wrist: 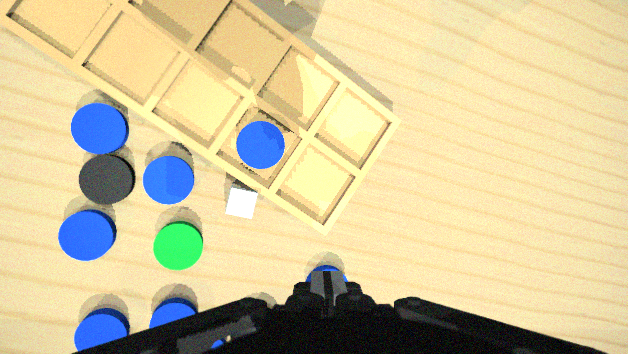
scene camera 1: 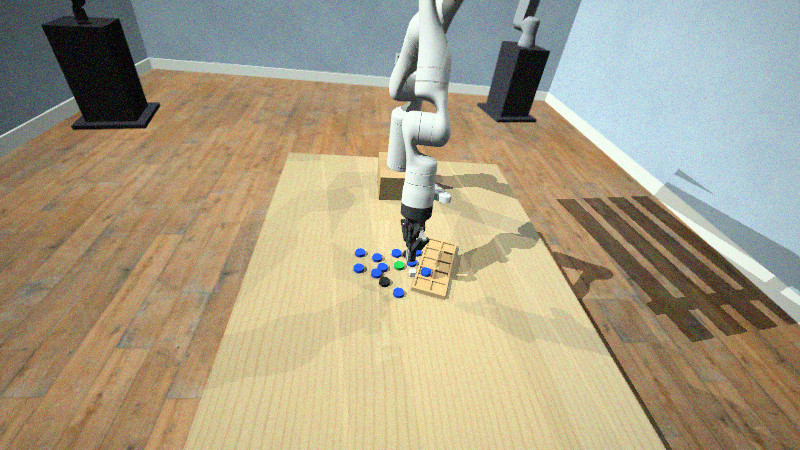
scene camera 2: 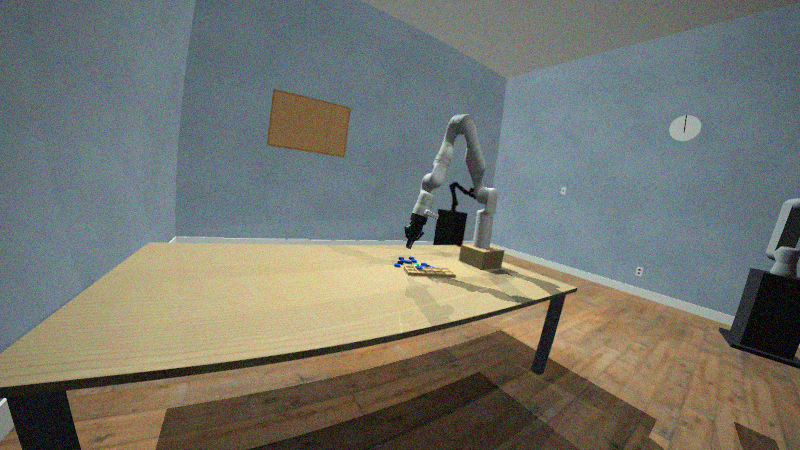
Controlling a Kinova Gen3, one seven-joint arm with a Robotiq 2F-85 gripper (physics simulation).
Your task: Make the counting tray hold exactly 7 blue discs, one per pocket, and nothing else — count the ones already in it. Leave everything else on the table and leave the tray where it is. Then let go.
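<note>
The wooden counting tray lies askew on the table. One blue disc sits in a pocket; the other pockets in view are empty. Several blue discs lie loose to the tray's left, among them one beside the tray and one nearest the front. My gripper is shut with nothing between the fingers. It hangs a little above a loose blue disc near the tray's corner.
A green disc, a black disc and a small white cube lie among the loose discs. The arm's wooden base block stands behind the tray.
</note>
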